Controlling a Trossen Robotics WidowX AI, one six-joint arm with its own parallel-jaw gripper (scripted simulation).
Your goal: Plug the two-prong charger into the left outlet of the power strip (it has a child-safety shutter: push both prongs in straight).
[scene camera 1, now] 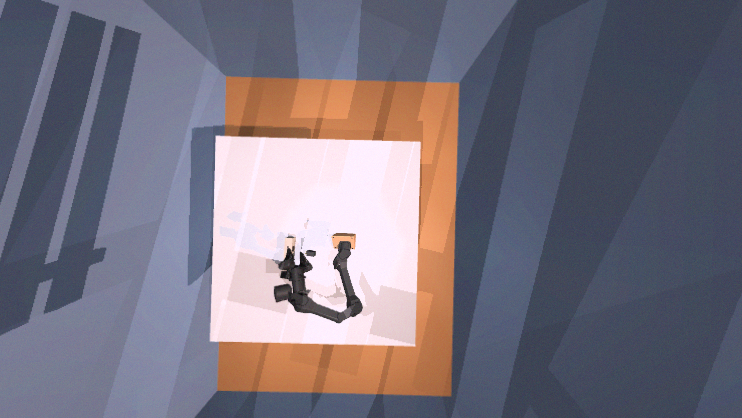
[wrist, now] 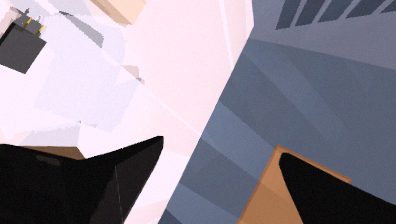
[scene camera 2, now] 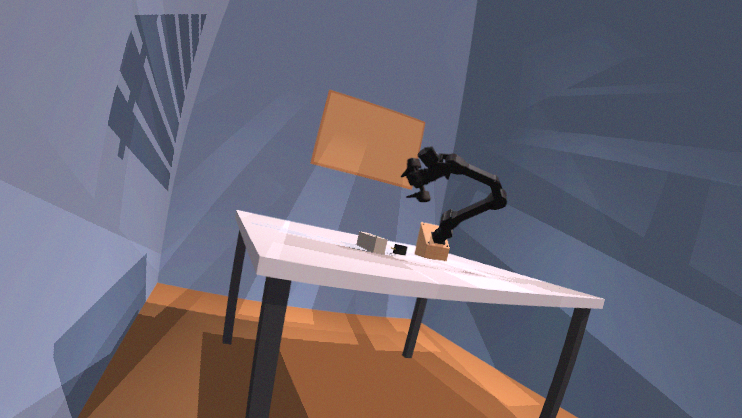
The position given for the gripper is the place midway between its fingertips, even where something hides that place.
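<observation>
The gripper (scene camera 2: 403, 187), visible also in the wrist view (wrist: 221, 149), is open and holds nothing.
</observation>
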